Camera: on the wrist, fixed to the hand. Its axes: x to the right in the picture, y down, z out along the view.
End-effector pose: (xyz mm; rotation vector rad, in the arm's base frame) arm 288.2 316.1 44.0 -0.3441 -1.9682 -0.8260
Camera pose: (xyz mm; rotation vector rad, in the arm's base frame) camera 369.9 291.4 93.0 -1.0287 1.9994 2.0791
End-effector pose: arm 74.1 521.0 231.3 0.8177 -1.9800 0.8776
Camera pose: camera 72.1 615.8 257.4 1.8165 -1.0436 -0.5328
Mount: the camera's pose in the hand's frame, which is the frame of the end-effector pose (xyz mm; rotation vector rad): 1.6 46.3 -86.8 -0.3866 -0.2916 -1.5531
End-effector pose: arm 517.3 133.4 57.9 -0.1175 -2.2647 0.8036
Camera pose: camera 566.7 215.7 79.5 1.4478 -1.9140 -0.4711
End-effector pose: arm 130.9 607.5 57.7 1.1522 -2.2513 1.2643
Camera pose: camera 84.7 691.2 81.0 2.1762 -0.9131 0.0170
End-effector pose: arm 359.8 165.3 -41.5 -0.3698 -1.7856 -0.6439
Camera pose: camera 452.2 150.6 -11.2 0.8566 -1.9753 -2.0802
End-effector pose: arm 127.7 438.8 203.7 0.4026 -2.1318 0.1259
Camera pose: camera 180.2 503.0 256.7 1.7274 -1.4877 -1.2365
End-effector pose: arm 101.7 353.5 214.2 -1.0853 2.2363 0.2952
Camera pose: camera 27.2 343.0 277.6 -2.3793 0.6190 0.1550
